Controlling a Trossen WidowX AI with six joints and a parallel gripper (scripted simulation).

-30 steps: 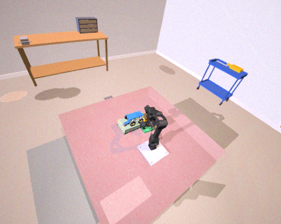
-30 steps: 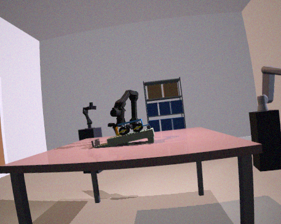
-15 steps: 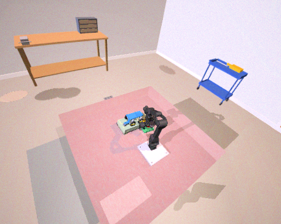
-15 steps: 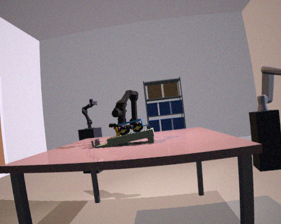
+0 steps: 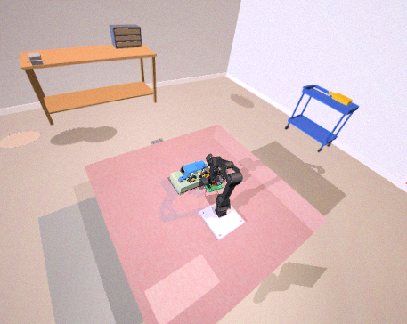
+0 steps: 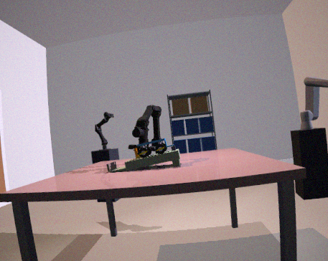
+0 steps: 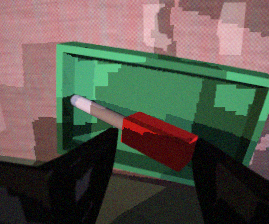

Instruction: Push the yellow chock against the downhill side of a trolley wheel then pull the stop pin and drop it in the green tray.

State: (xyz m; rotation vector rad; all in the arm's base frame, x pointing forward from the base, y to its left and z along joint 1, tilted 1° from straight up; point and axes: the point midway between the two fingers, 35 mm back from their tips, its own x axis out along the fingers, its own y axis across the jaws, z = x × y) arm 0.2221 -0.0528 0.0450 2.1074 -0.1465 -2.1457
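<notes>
The stop pin is 2 cm to the right of my gripper tip and 1 cm below it. The rest, counted from my gripper tip: yellow chock: 7 cm ahead, 5 cm above, 2 cm to the left; pale green ramp: 12 cm to the left, 10 cm ahead, 1 cm above; blue-topped trolley: 12 cm to the left, 10 cm ahead, 8 cm above.
</notes>
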